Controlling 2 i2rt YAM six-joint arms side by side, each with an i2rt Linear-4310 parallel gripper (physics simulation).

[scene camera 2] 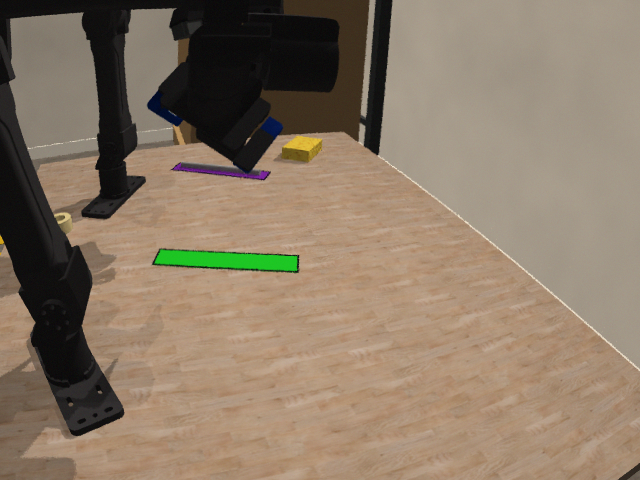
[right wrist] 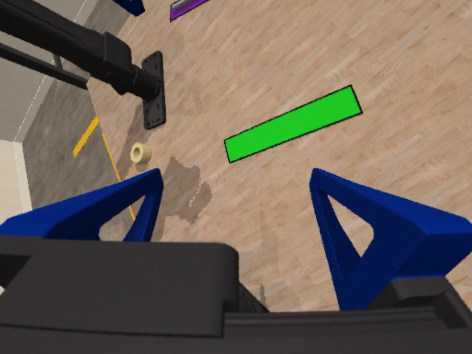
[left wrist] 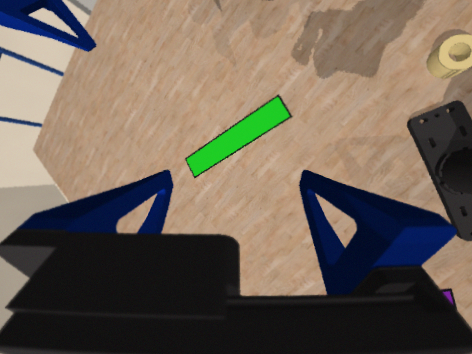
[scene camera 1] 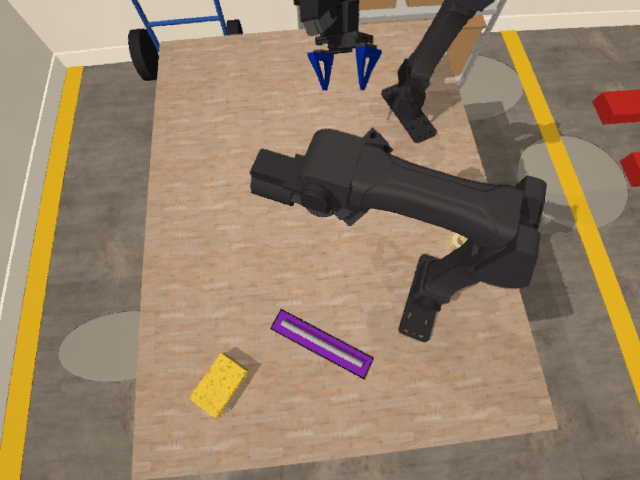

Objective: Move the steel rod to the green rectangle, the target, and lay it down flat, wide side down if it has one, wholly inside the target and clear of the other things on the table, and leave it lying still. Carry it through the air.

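Frame: origin at the left arm's base, x ahead, y left, z up, level; centimetres.
Where they show: left gripper, fingertip midpoint: [left wrist: 236, 177]; right gripper, fingertip midpoint: [scene camera 2: 210, 142] [right wrist: 236, 176] [left wrist: 97, 12] [scene camera 1: 342, 90]; left arm's base, origin of the base link: [scene camera 2: 115, 197] [right wrist: 154, 90] [left wrist: 457, 171] [scene camera 1: 423, 296]; right arm's base, origin of the base link: [scene camera 2: 72, 372] [right wrist: 240, 305] [scene camera 1: 407, 113].
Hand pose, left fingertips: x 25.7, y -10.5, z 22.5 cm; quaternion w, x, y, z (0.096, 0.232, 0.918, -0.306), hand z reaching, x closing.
Each offset is from my left fingertips to the centre of the thing. "*": to the spot under its first point.
The thin grey steel rod {dx -6.8, dy +28.7, dz -21.8 cm} [scene camera 1: 322, 343] [scene camera 2: 217, 168] [right wrist: 185, 5] lies flat inside a purple rectangle [scene camera 1: 279, 317] [scene camera 2: 263, 176] [right wrist: 176, 15]. The green rectangle {* dx +5.3, dy -9.1, dz -22.4 cm} [scene camera 2: 226, 260] [left wrist: 239, 136] [right wrist: 293, 124], the target, is bare; the left arm hides it in scene camera 1. My left gripper [left wrist: 236, 177] is open and empty above the table; its fingers are hidden in scene camera 1. My right gripper [scene camera 1: 343, 89] [scene camera 2: 214, 136] [right wrist: 236, 176] is open and empty, high above the table, far from the rod.
A yellow sponge {dx +10.5, dy +44.5, dz -21.0 cm} [scene camera 1: 219, 384] [scene camera 2: 302, 148] lies near one end of the purple rectangle. A pale yellow ring-shaped roll {dx -30.4, dy -5.5, dz -21.2 cm} [scene camera 1: 456, 241] [scene camera 2: 63, 222] [left wrist: 450, 57] [right wrist: 141, 153] stands near the left arm's base plate [scene camera 1: 417, 325]. The left arm stretches across the table in scene camera 1.
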